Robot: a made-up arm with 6 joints.
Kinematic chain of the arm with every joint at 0, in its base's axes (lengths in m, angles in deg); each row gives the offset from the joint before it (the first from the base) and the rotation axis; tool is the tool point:
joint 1: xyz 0 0 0.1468 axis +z
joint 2: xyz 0 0 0 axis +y
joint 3: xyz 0 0 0.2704 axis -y
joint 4: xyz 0 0 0 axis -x
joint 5: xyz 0.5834 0 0 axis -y
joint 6: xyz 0 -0.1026 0 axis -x
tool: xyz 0 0 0
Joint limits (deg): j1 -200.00..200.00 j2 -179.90..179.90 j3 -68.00..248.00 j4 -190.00..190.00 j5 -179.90..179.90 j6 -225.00..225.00
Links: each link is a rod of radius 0.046 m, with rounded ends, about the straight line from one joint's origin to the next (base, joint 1, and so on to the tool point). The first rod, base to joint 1, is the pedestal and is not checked.
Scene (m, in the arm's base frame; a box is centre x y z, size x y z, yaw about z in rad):
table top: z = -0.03
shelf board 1: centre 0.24 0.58 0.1 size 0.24 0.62 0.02 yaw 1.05
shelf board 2: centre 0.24 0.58 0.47 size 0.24 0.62 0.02 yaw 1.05
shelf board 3: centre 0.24 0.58 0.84 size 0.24 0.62 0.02 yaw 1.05
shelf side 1: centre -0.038 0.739 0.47 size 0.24 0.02 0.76 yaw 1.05
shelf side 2: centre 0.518 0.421 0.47 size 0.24 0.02 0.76 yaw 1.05
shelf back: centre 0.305 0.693 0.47 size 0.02 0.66 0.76 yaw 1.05
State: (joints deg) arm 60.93 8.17 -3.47 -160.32 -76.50 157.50
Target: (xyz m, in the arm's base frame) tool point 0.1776 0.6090 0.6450
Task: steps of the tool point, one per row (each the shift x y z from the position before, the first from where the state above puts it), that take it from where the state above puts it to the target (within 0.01 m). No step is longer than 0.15 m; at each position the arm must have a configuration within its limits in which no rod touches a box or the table.
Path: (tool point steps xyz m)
1: -0.0310 -0.0516 0.0218
2: -0.0297 -0.0514 0.0067
3: -0.0269 -0.0478 -0.0079
4: -0.0226 -0.0413 -0.0207
5: -0.0065 0.0153 0.0991
6: -0.0126 0.0032 0.0982
7: -0.0175 -0.0092 0.0950
8: -0.0214 -0.0214 0.0899
9: 0.0291 0.0572 0.0233
10: 0.0335 0.0613 0.0083
11: 0.0365 0.0619 -0.0078
12: 0.0382 0.0590 -0.0239

